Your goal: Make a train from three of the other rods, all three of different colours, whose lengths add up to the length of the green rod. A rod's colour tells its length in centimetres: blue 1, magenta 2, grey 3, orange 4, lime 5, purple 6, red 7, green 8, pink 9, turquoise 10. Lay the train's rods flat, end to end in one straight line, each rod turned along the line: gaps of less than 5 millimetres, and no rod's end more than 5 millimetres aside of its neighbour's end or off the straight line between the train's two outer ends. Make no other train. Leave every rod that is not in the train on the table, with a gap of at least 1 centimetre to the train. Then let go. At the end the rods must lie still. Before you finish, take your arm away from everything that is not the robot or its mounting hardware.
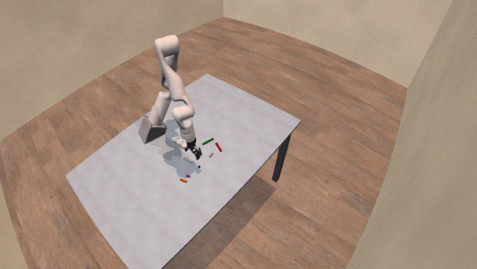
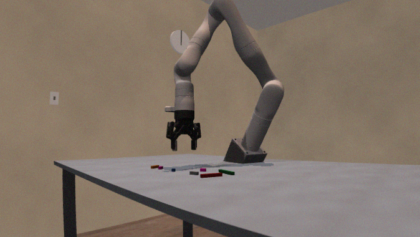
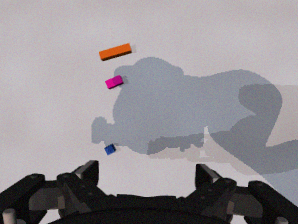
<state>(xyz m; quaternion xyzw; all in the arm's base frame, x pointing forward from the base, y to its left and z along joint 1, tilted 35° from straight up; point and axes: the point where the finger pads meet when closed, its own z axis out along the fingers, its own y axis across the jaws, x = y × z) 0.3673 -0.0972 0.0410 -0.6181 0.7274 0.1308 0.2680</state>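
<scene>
Now: the blue rod 5 cm ahead of my hand, 1 cm to the right of it and 7 cm below it. The rest, counted from my hand: grey rod: 5 cm ahead, 10 cm to the left, 7 cm below; green rod: 3 cm behind, 17 cm to the left, 7 cm below; orange rod: 3 cm ahead, 13 cm to the right, 7 cm below.
</scene>
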